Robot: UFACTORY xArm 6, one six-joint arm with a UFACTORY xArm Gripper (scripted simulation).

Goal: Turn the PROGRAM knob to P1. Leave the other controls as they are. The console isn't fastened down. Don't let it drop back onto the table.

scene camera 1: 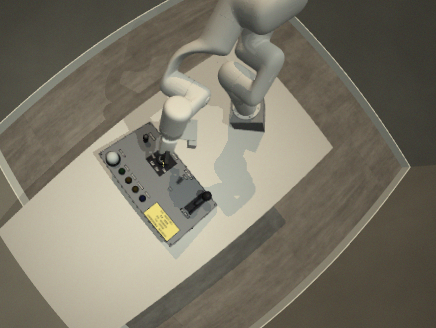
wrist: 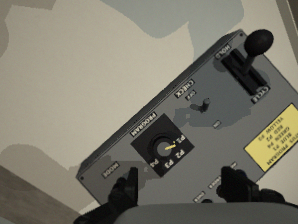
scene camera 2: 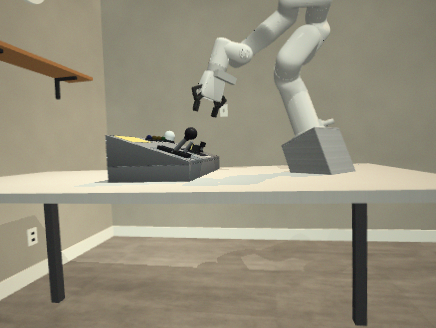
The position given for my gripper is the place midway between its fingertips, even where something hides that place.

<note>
I see my gripper point(scene camera 2: 204, 114) and a grey sloped console point(scene camera 1: 153, 186).
The grey sloped console is seen too in the wrist view point(wrist: 242, 128) and in scene camera 2 point(scene camera 2: 129, 159). My gripper is seen too in the wrist view point(wrist: 179, 181).
</note>
